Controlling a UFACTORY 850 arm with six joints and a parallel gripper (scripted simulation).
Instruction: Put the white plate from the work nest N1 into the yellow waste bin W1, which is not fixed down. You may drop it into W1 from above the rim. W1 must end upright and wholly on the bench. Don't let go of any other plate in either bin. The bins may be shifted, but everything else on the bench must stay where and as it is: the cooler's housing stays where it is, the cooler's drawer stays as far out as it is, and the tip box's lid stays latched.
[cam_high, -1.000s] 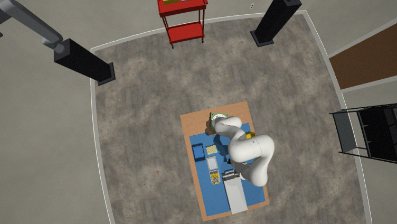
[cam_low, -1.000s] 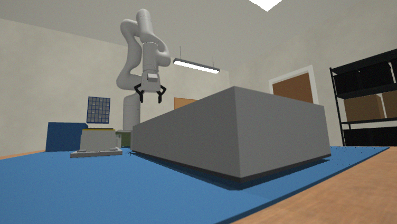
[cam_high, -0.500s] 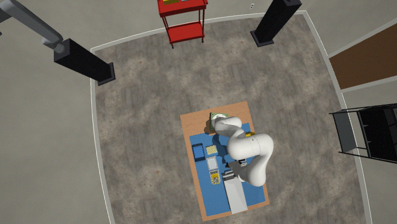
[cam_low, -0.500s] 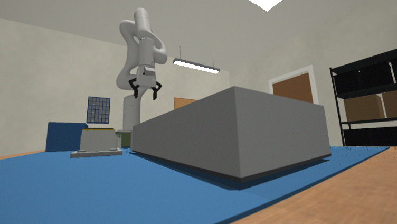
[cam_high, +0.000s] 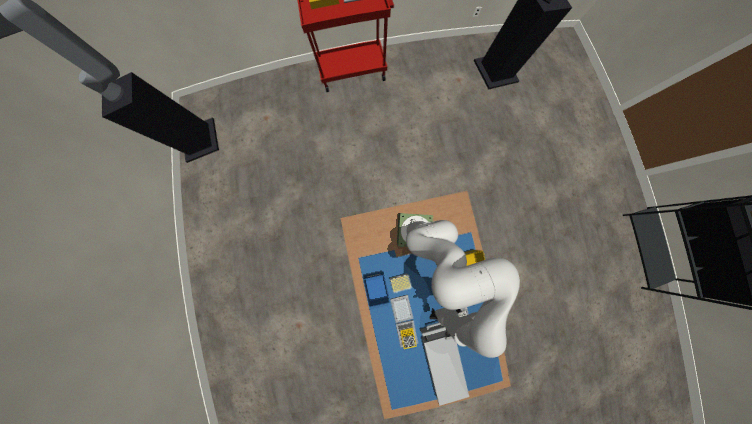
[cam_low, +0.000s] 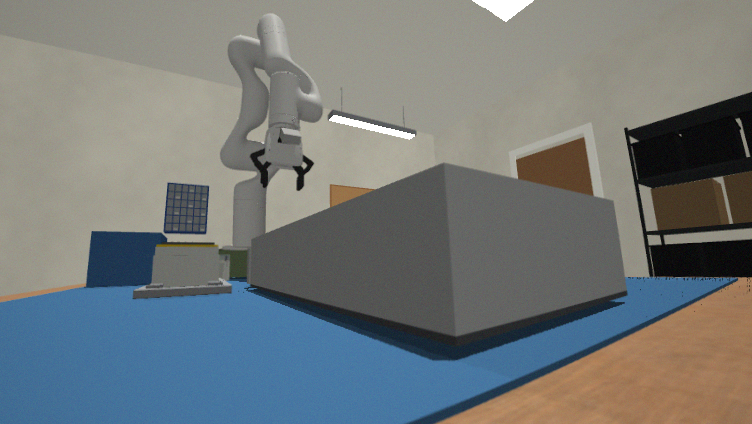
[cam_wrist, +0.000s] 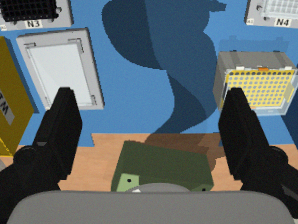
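Right now the white plate is 23 cm ahead of my hand, 15 cm to the left of it and 23 cm below it. Also, from my hand: blue bin: 18 cm behind, 32 cm to the right, 21 cm below; then yellow waste bin W1: 11 cm behind, 33 cm to the left, 21 cm below; then black plate: 5 cm ahead, 17 cm to the left, 23 cm below.
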